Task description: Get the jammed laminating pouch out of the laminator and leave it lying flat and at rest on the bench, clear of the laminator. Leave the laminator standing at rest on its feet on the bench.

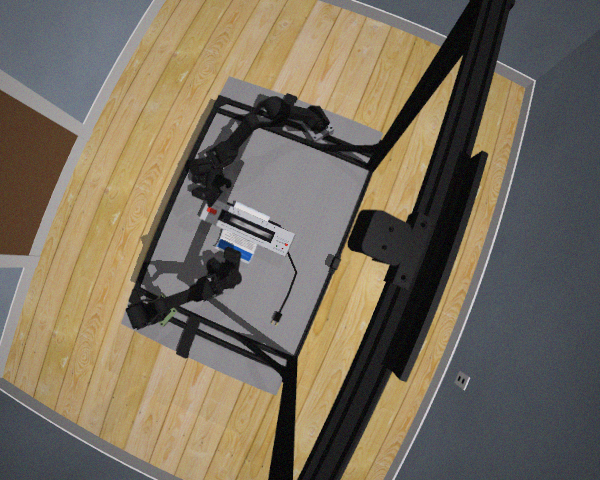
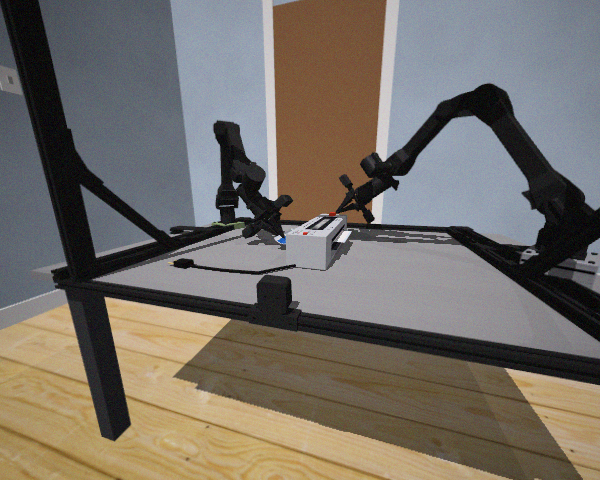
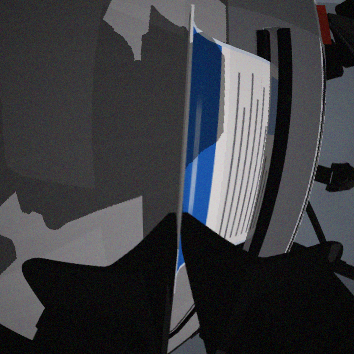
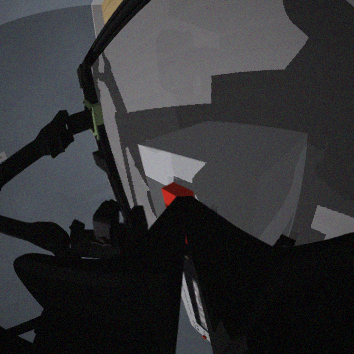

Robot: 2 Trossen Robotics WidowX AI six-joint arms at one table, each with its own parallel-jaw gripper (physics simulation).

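Places are measured from the left arm's base along level axes (x ahead, y left, z up), in metres.
Pixels of known places: left gripper, fingertip midpoint: [image 2: 283,238] [image 3: 177,219]; right gripper, fingertip midpoint: [image 1: 209,206] [image 2: 336,212] [image 3: 326,17] [image 4: 183,203]; left arm's base at its link origin: [image 2: 228,222] [image 4: 89,118]; right arm's base at its link origin: [image 1: 317,125] [image 2: 560,253].
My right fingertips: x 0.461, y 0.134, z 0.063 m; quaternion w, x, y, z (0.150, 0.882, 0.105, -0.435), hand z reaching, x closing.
Note:
For each thing: its top centre in the pictures, then the offset to it from my right fingertips. "pt": a spot on its surface instead. Level surfaces: height alone.
- pouch at its top centre: [image 3: 271,157] [image 2: 314,233] [image 1: 242,232] dx +0.017, dy -0.157, dz -0.046 m
- red lever at its top centre: [image 4: 175,217] [image 3: 328,24] [image 2: 332,212] [image 1: 211,210] dx -0.004, dy -0.017, dz +0.001 m
- laminator's black power cord at a spot on its surface: [image 2: 227,270] [image 1: 291,289] pt dx -0.011, dy -0.457, dz -0.083 m
- grey bench at its surface level: dz -0.089 m
- plug at its top centre: [image 2: 183,260] [image 1: 277,317] dx -0.130, dy -0.497, dz -0.074 m
The white laminator [image 1: 256,230] [image 2: 312,243] [image 3: 302,140] [image 4: 246,168] stands on its feet mid-bench. The pouch [image 1: 237,244] [image 2: 280,240] [image 3: 232,140], white with a blue band, sticks out of its slot towards the left arm. My left gripper [image 1: 230,257] [image 2: 276,234] [image 3: 177,219] is shut on the pouch's outer edge, which runs edge-on between the fingers and is lifted a little off the bench. My right gripper [image 1: 211,202] [image 2: 337,211] [image 4: 183,203] is shut and empty, its tips on the red lever [image 1: 211,210] [image 2: 332,213] [image 4: 173,193] at the laminator's end.
The laminator's black power cord [image 1: 291,281] [image 2: 227,270] trails across the grey bench [image 1: 308,190] to a plug [image 1: 276,316] [image 2: 183,263]. A black frame [image 1: 341,229] [image 2: 393,333] rims the bench, with a clamp block [image 2: 274,295] on the near rail.

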